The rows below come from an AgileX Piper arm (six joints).
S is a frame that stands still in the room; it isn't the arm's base.
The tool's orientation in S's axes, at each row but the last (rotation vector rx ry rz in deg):
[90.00, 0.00, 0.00]
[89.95, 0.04, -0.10]
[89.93, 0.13, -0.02]
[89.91, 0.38, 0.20]
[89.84, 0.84, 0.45]
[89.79, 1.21, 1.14]
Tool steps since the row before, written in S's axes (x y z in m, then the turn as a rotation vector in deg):
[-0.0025, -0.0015, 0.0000, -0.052, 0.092, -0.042]
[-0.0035, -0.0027, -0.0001, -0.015, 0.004, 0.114]
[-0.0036, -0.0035, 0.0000, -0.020, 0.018, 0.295]
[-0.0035, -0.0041, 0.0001, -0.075, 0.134, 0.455]
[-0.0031, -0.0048, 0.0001, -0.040, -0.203, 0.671]
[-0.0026, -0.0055, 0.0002, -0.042, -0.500, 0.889]
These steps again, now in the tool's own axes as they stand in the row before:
[-0.0025, 0.0000, 0.0015, -0.052, -0.042, -0.092]
[-0.0035, -0.0001, 0.0027, -0.015, 0.114, -0.004]
[-0.0036, 0.0000, 0.0035, -0.020, 0.295, -0.018]
[-0.0035, 0.0001, 0.0041, -0.075, 0.455, -0.134]
[-0.0032, 0.0001, 0.0048, -0.046, 0.670, 0.204]
[-0.0027, 0.0002, 0.0054, -0.056, 0.887, 0.502]

